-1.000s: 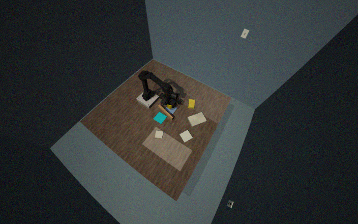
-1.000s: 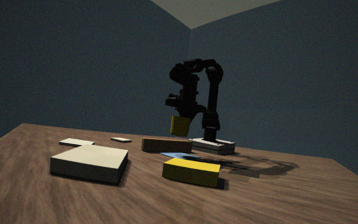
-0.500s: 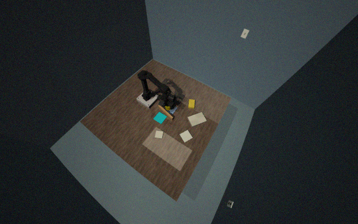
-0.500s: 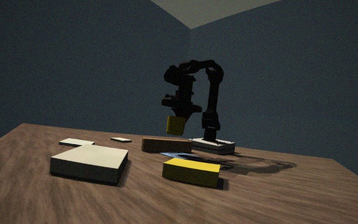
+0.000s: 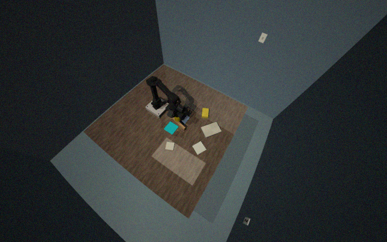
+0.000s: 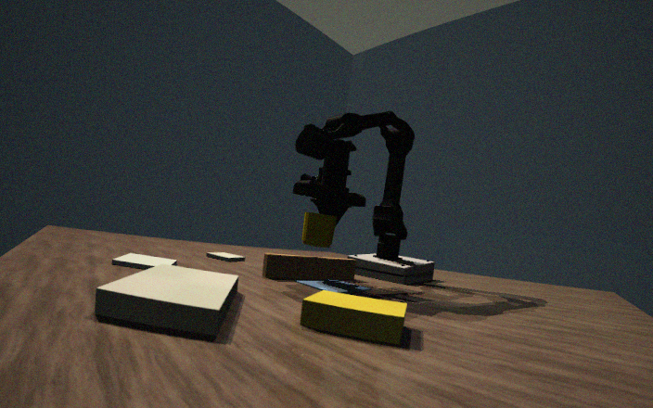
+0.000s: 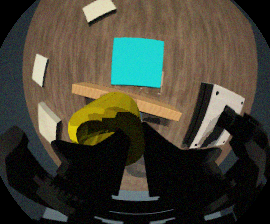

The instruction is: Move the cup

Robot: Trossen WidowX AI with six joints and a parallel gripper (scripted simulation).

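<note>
Right now the cyan pad is 20 mm ahead of my gripper tip, 90 mm to the right of it and 120 mm below it. The rest, counted from my gripper tip: wooden bar 20 mm ahead, 10 mm to the right, 90 mm below; large white block 330 mm ahead, 180 mm to the left, 90 mm below; yellow cup 20 mm ahead.
</note>
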